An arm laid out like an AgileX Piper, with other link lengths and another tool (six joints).
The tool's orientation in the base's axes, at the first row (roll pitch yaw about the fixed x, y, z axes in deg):
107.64 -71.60 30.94
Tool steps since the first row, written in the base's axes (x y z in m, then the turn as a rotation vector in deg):
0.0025 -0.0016 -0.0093 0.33 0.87 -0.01
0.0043 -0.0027 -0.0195 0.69 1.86 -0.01
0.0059 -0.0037 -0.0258 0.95 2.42 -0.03
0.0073 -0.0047 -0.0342 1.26 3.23 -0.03
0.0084 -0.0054 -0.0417 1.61 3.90 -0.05
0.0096 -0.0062 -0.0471 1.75 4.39 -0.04
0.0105 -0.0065 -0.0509 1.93 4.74 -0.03
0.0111 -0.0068 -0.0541 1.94 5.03 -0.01
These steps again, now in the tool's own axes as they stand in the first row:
-0.0084 -0.0032 0.0038 0.22 -0.84 -0.34
-0.0178 -0.0066 0.0068 0.48 -1.78 -0.74
-0.0235 -0.0087 0.0093 0.62 -2.35 -0.92
-0.0312 -0.0114 0.0118 0.84 -3.13 -1.23
-0.0382 -0.0138 0.0138 1.02 -3.84 -1.42
-0.0431 -0.0156 0.0157 1.15 -4.28 -1.65
-0.0465 -0.0171 0.0170 1.26 -4.64 -1.75
-0.0494 -0.0182 0.0179 1.33 -4.85 -1.94

